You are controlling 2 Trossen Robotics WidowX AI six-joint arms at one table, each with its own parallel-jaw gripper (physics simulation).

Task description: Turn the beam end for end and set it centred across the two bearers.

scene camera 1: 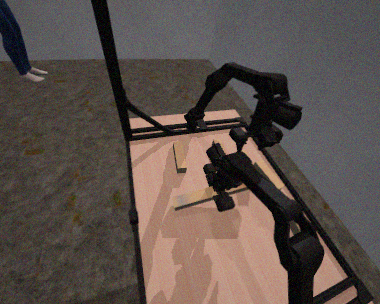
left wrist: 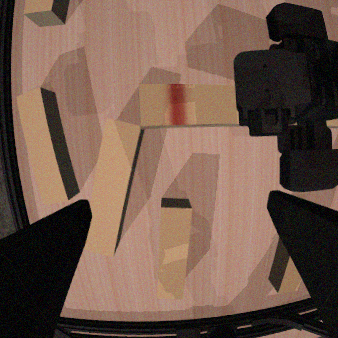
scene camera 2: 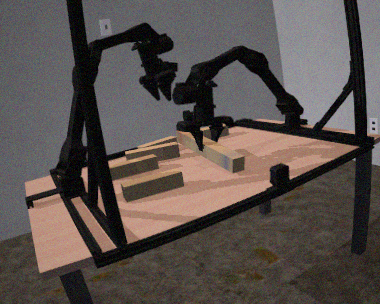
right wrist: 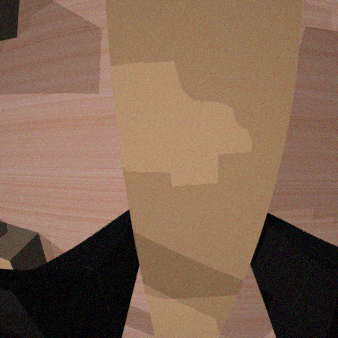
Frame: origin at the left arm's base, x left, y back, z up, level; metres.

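Where they show: left gripper, between the fingertips: (scene camera 1: 248, 151) (left wrist: 180, 204) (scene camera 2: 164, 100); right gripper, between the fingertips: (scene camera 1: 212, 193) (scene camera 2: 207, 149) (right wrist: 191, 212); left arm's base, origin of its link: (scene camera 1: 191, 126) (left wrist: 220, 333) (scene camera 2: 74, 194); right arm's base, origin of its link: (scene camera 2: 293, 128).
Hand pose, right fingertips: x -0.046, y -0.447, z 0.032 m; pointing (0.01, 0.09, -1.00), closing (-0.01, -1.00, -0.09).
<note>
Each offset is from my right fingertips to the top centre of the thing. "pt": to the spot under its first point.
The beam (scene camera 1: 195, 196) (scene camera 2: 220, 153) (left wrist: 212, 105) (right wrist: 200, 125) is a long pale wooden bar with a blue band near one end and a red band near the other. It is low over the table; any gap below it is unclear. My right gripper (scene camera 2: 208, 143) (right wrist: 191, 212) is shut on it between the bands. My left gripper (scene camera 2: 164, 97) (left wrist: 180, 204) is open and empty, high above the blocks to the left of the beam in scene camera 2. Several shorter wooden blocks @[dy +0.239, dx -0.081, dz -0.007 m] (scene camera 2: 152, 186) @[dy +0.104, dx +0.225, dz -0.001 m] (scene camera 2: 152, 151) (left wrist: 112, 190) lie about; I cannot tell which are the two bearers.
Another block @[pt dy +0.218, dx -0.087, dz -0.007 m] (scene camera 1: 179, 157) lies apart from the beam, and one (scene camera 2: 217, 131) lies behind it in scene camera 2. In the left wrist view, a block @[dy +0.033, dx +0.325, dz -0.007 m] (left wrist: 46, 147) lies at the left and one @[dy +0.215, dx +0.141, dz -0.007 m] (left wrist: 175, 245) between the fingers' outlines. A black frame (scene camera 2: 190, 220) edges the table.
</note>
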